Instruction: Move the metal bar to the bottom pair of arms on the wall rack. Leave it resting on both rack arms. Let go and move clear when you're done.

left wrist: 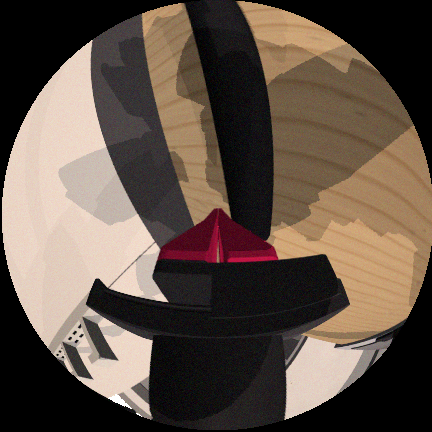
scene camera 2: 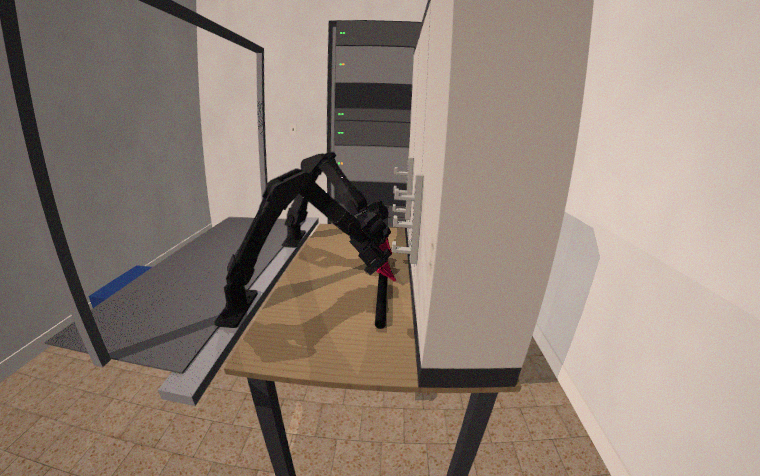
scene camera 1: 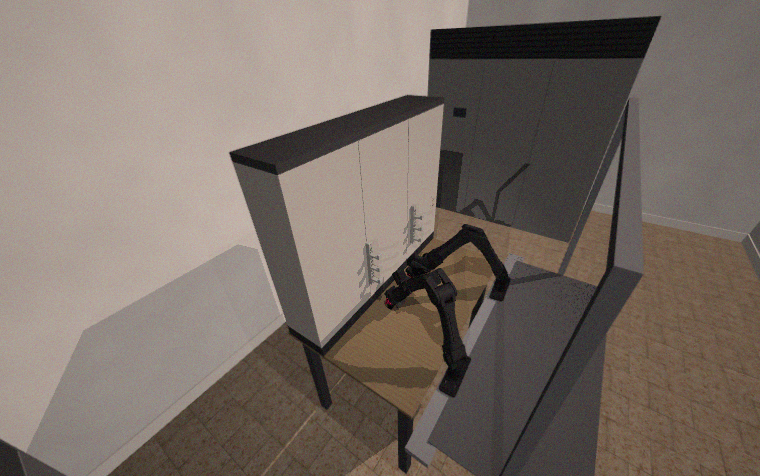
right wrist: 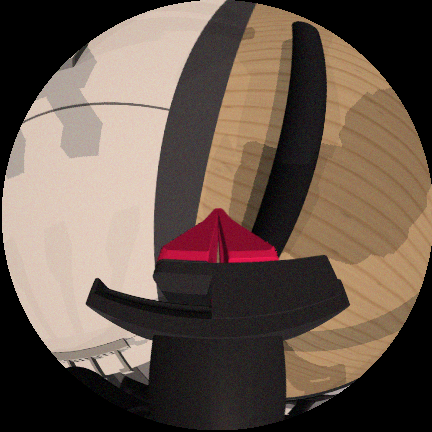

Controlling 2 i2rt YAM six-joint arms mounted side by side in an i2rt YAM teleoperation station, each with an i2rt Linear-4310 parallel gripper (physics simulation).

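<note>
The black metal bar (scene camera 2: pixel 380 305) (left wrist: pixel 245 125) (right wrist: pixel 305 110) lies lengthwise along the table, beside the panel's foot; whether it is slightly raised is unclear. It is hidden in scene camera 1. My left gripper (scene camera 1: pixel 388 302) (scene camera 2: pixel 385 245) (left wrist: pixel 217 214) is shut, with its red tips together near one end of the bar. My right gripper (scene camera 2: pixel 393 278) (right wrist: pixel 217 214) is shut too, its tips together and just to the left of the bar in its wrist view. Neither holds the bar. The wall rack's two uprights (scene camera 1: pixel 368 263) (scene camera 1: pixel 413 224) (scene camera 2: pixel 418 215) carry pairs of pale arms. The bottom rack arm (scene camera 2: pixel 400 248) shows in scene camera 2.
The wooden table (scene camera 1: pixel 370 356) (scene camera 2: pixel 330 361) meets the white panel (scene camera 1: pixel 325 224) with a dark base strip (left wrist: pixel 122 115) (right wrist: pixel 187 150). Both arms stand close together over the table, on a grey rail (scene camera 1: pixel 426 442) (scene camera 2: pixel 179 389) at its other edge.
</note>
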